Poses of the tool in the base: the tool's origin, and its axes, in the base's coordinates. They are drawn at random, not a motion.
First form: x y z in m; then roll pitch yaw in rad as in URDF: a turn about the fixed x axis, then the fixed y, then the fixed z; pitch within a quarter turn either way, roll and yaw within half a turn.
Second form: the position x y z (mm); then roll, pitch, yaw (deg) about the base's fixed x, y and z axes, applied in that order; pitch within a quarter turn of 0, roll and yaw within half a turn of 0. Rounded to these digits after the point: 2 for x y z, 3 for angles.
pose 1, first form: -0.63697 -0.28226 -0.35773 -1.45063 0.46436 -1.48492
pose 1, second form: -636.97 -282.26 -357.73 -83.115 26.606 -85.080
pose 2, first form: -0.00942 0.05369 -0.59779 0.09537 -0.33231 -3.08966
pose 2, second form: -9.42 53.69 -597.79 5.464 -19.040 -177.024
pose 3, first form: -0.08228 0.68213 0.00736 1.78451 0.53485 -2.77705
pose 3, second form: -82.28 682.13 7.36 102.245 30.645 -159.113
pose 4, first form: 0.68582 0.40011 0.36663 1.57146 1.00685 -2.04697
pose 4, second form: 685.82 400.11 366.63 90.038 57.688 -117.283
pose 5, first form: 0.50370 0.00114 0.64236 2.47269 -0.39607 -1.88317
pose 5, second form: 503.70 1.14 642.36 141.675 -22.693 -107.898
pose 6, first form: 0.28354 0.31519 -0.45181 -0.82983 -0.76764 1.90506
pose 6, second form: 283.54 315.19 -451.81 -47.546 -43.983 109.152
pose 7, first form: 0.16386 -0.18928 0.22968 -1.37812 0.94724 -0.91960
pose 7, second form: 163.86 -189.28 229.68 -78.960 54.273 -52.689
